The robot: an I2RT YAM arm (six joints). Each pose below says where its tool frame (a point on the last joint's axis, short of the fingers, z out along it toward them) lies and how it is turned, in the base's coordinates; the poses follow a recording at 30 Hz.
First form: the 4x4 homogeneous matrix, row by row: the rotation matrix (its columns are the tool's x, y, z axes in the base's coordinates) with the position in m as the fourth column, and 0 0 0 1 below. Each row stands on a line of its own.
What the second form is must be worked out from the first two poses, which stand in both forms.
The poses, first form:
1:
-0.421, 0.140, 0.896, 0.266
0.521, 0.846, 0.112, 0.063
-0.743, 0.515, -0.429, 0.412
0, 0, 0, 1
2:
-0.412, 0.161, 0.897, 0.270
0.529, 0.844, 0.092, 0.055
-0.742, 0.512, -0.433, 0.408
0, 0, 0, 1
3:
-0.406, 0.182, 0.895, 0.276
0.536, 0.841, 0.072, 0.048
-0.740, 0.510, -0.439, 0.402
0, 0, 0, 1
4:
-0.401, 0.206, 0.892, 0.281
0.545, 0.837, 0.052, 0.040
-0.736, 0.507, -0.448, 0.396
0, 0, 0, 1
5:
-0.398, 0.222, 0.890, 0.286
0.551, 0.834, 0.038, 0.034
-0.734, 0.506, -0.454, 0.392
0, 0, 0, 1
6:
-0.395, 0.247, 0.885, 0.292
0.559, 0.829, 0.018, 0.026
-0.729, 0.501, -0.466, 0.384
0, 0, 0, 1
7:
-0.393, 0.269, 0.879, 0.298
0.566, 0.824, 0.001, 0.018
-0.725, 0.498, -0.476, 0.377
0, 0, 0, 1
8:
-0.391, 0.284, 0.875, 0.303
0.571, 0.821, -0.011, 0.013
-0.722, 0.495, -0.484, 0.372
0, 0, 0, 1
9:
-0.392, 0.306, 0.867, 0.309
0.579, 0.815, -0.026, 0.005
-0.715, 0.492, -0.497, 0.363
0, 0, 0, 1
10:
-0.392, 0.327, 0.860, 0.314
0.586, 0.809, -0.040, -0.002
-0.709, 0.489, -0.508, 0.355
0, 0, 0, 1
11:
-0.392, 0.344, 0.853, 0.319
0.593, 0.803, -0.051, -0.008
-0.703, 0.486, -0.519, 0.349
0, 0, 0, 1
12:
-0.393, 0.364, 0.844, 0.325
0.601, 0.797, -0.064, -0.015
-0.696, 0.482, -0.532, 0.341
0, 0, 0, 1
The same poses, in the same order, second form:
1: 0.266, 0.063, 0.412; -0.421, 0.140, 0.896; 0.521, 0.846, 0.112; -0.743, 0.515, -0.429
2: 0.270, 0.055, 0.408; -0.412, 0.161, 0.897; 0.529, 0.844, 0.092; -0.742, 0.512, -0.433
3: 0.276, 0.048, 0.402; -0.406, 0.182, 0.895; 0.536, 0.841, 0.072; -0.740, 0.510, -0.439
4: 0.281, 0.040, 0.396; -0.401, 0.206, 0.892; 0.545, 0.837, 0.052; -0.736, 0.507, -0.448
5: 0.286, 0.034, 0.392; -0.398, 0.222, 0.890; 0.551, 0.834, 0.038; -0.734, 0.506, -0.454
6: 0.292, 0.026, 0.384; -0.395, 0.247, 0.885; 0.559, 0.829, 0.018; -0.729, 0.501, -0.466
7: 0.298, 0.018, 0.377; -0.393, 0.269, 0.879; 0.566, 0.824, 0.001; -0.725, 0.498, -0.476
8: 0.303, 0.013, 0.372; -0.391, 0.284, 0.875; 0.571, 0.821, -0.011; -0.722, 0.495, -0.484
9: 0.309, 0.005, 0.363; -0.392, 0.306, 0.867; 0.579, 0.815, -0.026; -0.715, 0.492, -0.497
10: 0.314, -0.002, 0.355; -0.392, 0.327, 0.860; 0.586, 0.809, -0.040; -0.709, 0.489, -0.508
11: 0.319, -0.008, 0.349; -0.392, 0.344, 0.853; 0.593, 0.803, -0.051; -0.703, 0.486, -0.519
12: 0.325, -0.015, 0.341; -0.393, 0.364, 0.844; 0.601, 0.797, -0.064; -0.696, 0.482, -0.532
